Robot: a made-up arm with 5 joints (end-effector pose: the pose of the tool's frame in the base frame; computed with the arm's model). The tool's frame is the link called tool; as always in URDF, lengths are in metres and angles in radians.
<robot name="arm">
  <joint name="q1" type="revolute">
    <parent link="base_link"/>
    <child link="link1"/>
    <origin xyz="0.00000 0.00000 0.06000" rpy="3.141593 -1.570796 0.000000"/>
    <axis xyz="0 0 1"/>
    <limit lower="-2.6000" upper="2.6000"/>
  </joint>
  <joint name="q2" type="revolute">
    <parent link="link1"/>
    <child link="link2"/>
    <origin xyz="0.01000 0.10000 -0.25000" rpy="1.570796 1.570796 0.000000"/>
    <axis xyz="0 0 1"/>
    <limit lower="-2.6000" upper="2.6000"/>
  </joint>
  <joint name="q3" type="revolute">
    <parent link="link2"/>
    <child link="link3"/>
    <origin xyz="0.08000 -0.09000 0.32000" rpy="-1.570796 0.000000 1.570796"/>
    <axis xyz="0 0 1"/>
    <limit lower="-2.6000" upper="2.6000"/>
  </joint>
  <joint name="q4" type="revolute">
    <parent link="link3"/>
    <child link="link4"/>
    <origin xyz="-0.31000 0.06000 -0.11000" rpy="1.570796 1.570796 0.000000"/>
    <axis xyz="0 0 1"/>
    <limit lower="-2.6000" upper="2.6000"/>
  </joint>
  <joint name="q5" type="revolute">
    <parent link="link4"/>
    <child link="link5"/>
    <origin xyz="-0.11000 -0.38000 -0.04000" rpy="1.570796 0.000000 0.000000"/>
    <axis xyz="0 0 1"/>
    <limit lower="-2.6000" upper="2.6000"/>
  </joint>
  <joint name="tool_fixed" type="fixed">
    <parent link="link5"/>
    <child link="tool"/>
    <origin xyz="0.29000 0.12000 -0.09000" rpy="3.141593 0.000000 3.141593"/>
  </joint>
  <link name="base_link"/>
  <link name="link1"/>
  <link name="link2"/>
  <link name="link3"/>
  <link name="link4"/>
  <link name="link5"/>
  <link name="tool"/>
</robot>
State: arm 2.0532 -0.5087 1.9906 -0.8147 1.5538
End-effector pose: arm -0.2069 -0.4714 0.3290 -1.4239 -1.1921 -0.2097
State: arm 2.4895 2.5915 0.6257 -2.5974 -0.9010
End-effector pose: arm -0.5224 -0.2392 -0.0868 1.9194 -0.5271 0.4612
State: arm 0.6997 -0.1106 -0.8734 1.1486 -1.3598
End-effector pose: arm -0.7239 -0.1625 -0.1993 0.6179 0.9454 1.0543
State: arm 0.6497 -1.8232 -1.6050 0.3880 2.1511
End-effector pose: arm -0.1229 -0.4507 -0.1740 -0.3440 0.5882 2.2627
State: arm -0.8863 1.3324 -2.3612 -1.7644 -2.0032
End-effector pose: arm 0.0546 0.2738 -0.2582 -0.4153 -0.7645 -1.7566
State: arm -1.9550 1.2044 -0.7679 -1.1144 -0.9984
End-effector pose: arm -0.5346 0.0442 0.4487 -1.6176 1.8272 0.8801
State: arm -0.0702 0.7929 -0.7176 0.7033 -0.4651
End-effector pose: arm -0.8448 -0.1231 0.2404 -0.4933 1.6001 0.3371
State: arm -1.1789 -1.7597 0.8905 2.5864 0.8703
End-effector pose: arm -0.2028 -0.1638 -0.4413 -1.9277 0.4113 -0.3511
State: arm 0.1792 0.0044 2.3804 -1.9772 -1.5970
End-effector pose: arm -0.1736 0.6677 -0.0309 0.4373 -1.2168 -0.9983
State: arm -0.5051 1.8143 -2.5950 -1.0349 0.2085
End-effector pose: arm 0.1135 -0.1625 0.0777 -0.6168 0.8363 2.3117
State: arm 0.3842 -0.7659 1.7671 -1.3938 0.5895
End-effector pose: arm -0.2938 0.4944 0.4507 2.7191 -0.7797 -1.1314
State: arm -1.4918 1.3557 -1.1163 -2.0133 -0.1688
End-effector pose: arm -0.4336 -0.1986 0.1641 -1.1354 0.4618 1.4574
